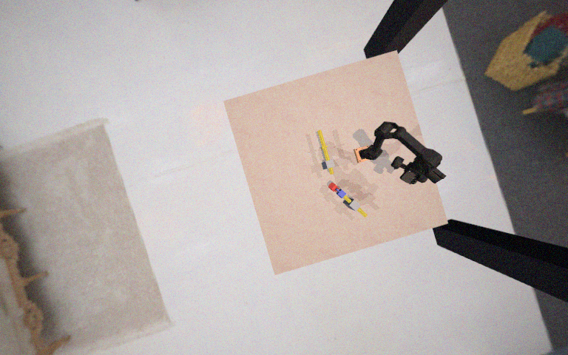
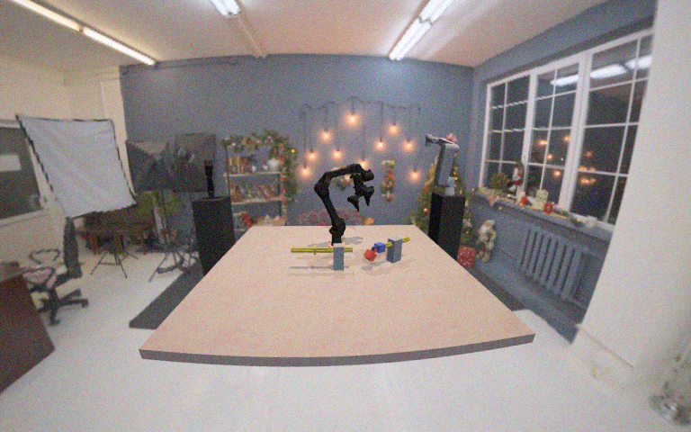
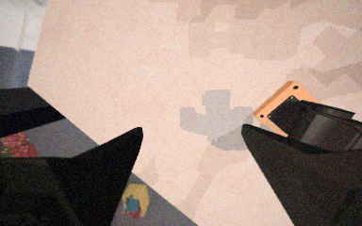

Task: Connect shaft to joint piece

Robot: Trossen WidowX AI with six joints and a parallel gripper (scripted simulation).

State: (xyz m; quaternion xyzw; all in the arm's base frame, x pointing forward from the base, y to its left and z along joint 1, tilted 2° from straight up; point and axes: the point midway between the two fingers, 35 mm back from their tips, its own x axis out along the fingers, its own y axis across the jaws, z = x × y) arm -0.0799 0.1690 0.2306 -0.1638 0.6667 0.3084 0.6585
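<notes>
The red joint piece lies 380 mm ahead of my gripper tip, 150 mm below it and 10 mm to the right of it.
</notes>
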